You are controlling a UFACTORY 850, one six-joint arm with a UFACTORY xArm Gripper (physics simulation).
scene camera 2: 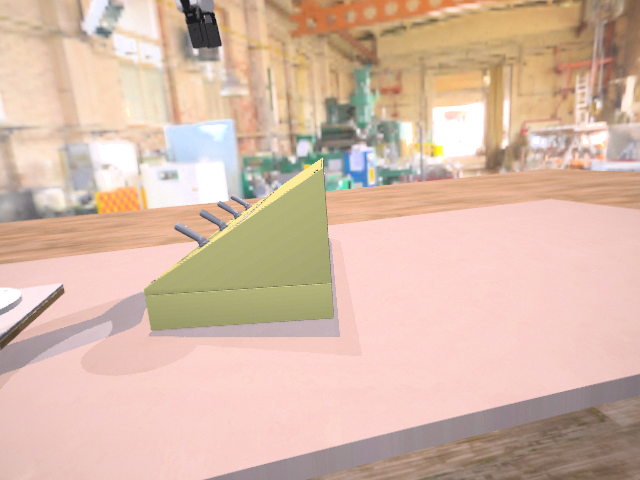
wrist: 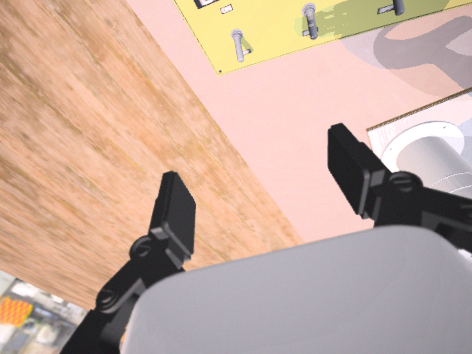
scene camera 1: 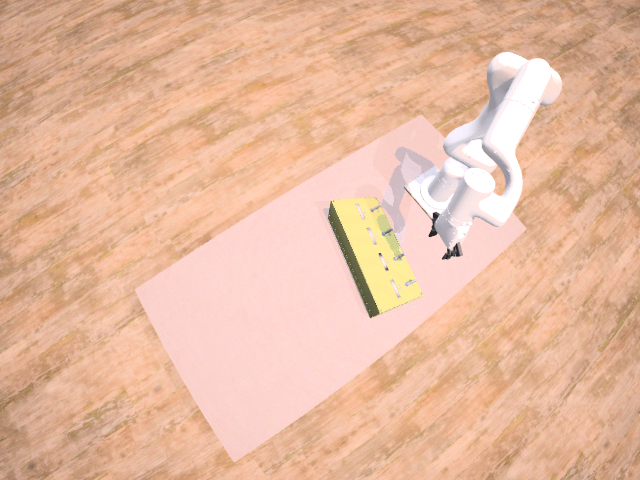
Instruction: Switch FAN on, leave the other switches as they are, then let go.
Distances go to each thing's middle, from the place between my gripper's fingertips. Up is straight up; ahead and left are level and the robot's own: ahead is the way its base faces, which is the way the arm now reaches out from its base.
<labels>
My gripper is now 6 cm short of the yellow sloped switch box [scene camera 2: 271,263], 16 cm to the left of it and 35 cm above it.
</labels>
